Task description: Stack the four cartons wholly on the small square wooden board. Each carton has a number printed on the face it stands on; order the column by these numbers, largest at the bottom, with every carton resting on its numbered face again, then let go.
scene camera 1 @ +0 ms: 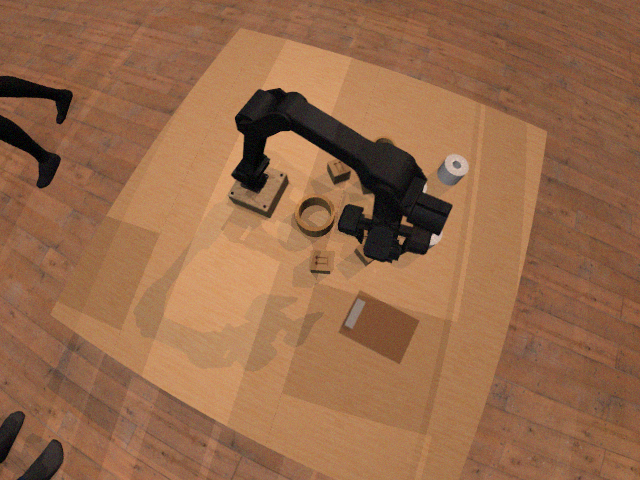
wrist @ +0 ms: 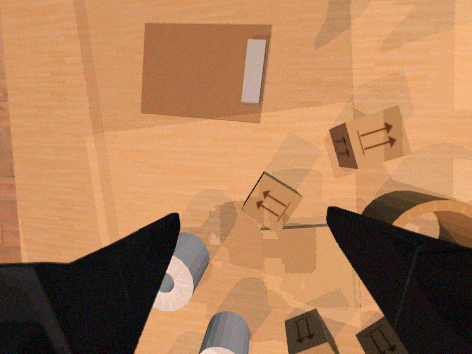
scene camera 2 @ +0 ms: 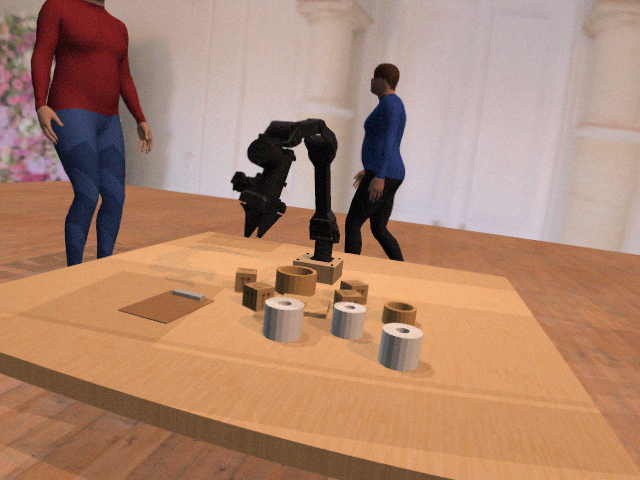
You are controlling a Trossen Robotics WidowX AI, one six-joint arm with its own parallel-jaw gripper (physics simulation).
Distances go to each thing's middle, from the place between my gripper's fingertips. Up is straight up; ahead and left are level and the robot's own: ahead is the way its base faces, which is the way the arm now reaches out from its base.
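Measured from my hand, the square wooden board (wrist: 304, 266) sits 70 mm behind and 120 mm to the left, and it is 170 mm below.
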